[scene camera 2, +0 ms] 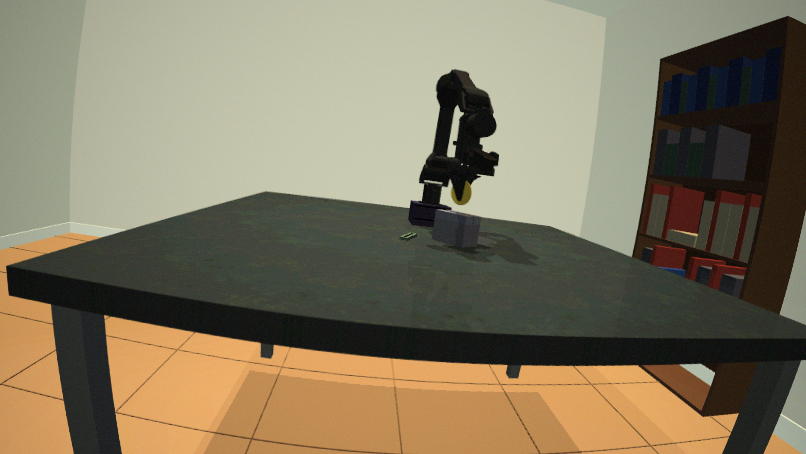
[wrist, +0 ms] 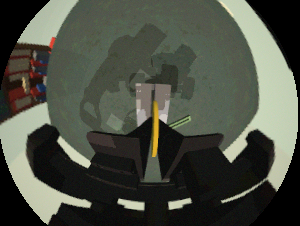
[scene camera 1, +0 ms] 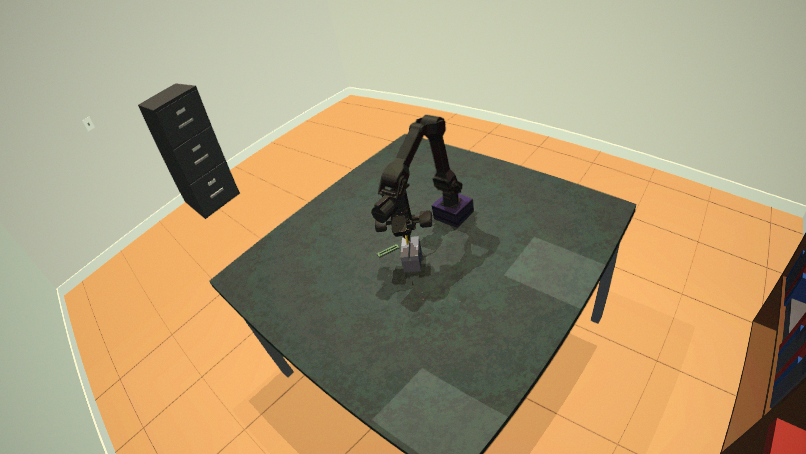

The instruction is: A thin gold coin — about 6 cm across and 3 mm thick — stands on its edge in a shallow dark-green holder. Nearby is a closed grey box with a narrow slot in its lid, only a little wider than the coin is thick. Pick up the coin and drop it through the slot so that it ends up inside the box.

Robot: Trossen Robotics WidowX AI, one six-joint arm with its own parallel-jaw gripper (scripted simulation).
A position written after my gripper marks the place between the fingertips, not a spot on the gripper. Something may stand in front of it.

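My gripper [scene camera 2: 459, 201] carries a gold coin. The wrist view shows the gripper [wrist: 153, 119] as well, and scene camera 1 likewise has the gripper [scene camera 1: 408, 239].
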